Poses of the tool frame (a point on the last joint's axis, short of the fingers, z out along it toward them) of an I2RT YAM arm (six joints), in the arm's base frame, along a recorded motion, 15 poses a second.
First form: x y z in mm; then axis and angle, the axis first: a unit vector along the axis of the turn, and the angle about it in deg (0 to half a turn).
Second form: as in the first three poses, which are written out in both.
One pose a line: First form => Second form
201, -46, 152, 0.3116, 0.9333, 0.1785, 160.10 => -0.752, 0.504, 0.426, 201; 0.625, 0.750, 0.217, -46; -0.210, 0.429, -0.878, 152; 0, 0, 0, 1
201, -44, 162, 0.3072, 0.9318, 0.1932, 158.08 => -0.746, 0.480, 0.462, 201; 0.624, 0.746, 0.232, -44; -0.233, 0.462, -0.856, 162; 0, 0, 0, 1
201, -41, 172, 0.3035, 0.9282, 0.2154, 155.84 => -0.736, 0.451, 0.505, 201; 0.627, 0.735, 0.258, -41; -0.255, 0.507, -0.824, 172; 0, 0, 0, 1
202, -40, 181, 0.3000, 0.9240, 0.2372, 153.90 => -0.727, 0.422, 0.542, 202; 0.630, 0.722, 0.284, -40; -0.271, 0.548, -0.791, 181; 0, 0, 0, 1
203, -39, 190, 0.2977, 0.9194, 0.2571, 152.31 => -0.718, 0.397, 0.572, 203; 0.636, 0.708, 0.307, -39; -0.283, 0.584, -0.761, 190; 0, 0, 0, 1
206, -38, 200, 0.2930, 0.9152, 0.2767, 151.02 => -0.714, 0.369, 0.595, 206; 0.637, 0.696, 0.333, -38; -0.291, 0.617, -0.731, 200; 0, 0, 0, 1
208, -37, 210, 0.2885, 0.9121, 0.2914, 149.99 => -0.711, 0.345, 0.613, 208; 0.637, 0.686, 0.352, -37; -0.299, 0.640, -0.708, 210; 0, 0, 0, 1
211, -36, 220, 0.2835, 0.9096, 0.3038, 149.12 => -0.709, 0.323, 0.627, 211; 0.635, 0.679, 0.368, -36; -0.307, 0.659, -0.687, 220; 0, 0, 0, 1
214, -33, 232, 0.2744, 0.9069, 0.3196, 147.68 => -0.706, 0.288, 0.647, 214; 0.630, 0.673, 0.388, -33; -0.323, 0.682, -0.657, 232; 0, 0, 0, 1
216, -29, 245, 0.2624, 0.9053, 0.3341, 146.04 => -0.703, 0.248, 0.666, 216; 0.621, 0.670, 0.407, -29; -0.345, 0.700, -0.625, 245; 0, 0, 0, 1
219, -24, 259, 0.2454, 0.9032, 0.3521, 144.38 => -0.704, 0.197, 0.683, 219; 0.607, 0.666, 0.434, -24; -0.369, 0.719, -0.588, 259; 0, 0, 0, 1
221, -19, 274, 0.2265, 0.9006, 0.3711, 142.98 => -0.706, 0.143, 0.693, 221; 0.590, 0.660, 0.465, -19; -0.391, 0.737, -0.551, 274; 0, 0, 0, 1
